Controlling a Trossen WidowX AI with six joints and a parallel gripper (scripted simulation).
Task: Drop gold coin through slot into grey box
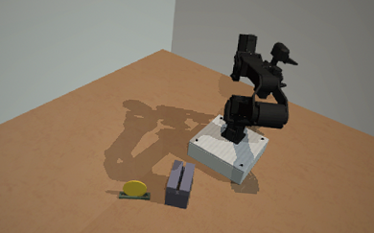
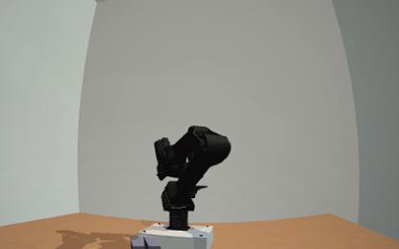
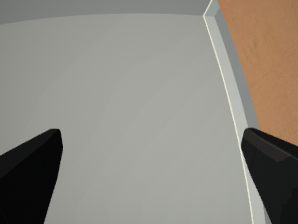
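My gripper tip is now 580 mm short of the thin gold coin, 180 mm to the left of it and 200 mm above it.
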